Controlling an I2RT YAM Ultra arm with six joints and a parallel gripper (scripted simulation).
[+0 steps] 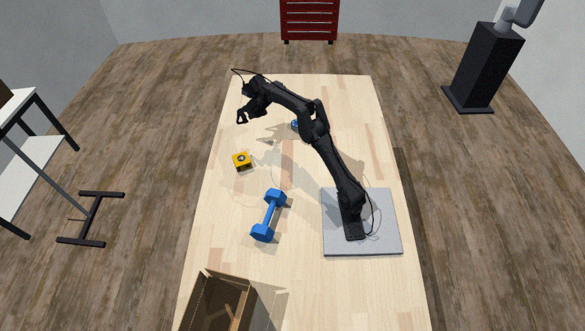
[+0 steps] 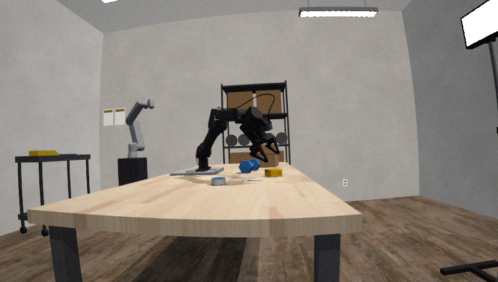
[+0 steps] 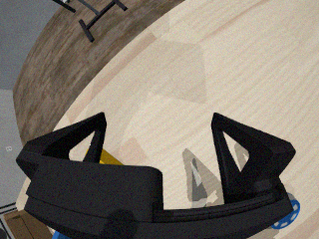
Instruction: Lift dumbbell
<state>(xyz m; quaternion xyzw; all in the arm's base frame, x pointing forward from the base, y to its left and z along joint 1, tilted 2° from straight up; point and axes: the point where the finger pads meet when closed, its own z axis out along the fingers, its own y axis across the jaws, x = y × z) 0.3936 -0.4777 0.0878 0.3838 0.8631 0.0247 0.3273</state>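
The blue dumbbell is 90 mm behind my hand, 450 mm to the left of it and 70 mm below it. Round my hand: round puck 240 mm behind, 40 mm to the right, 100 mm below.
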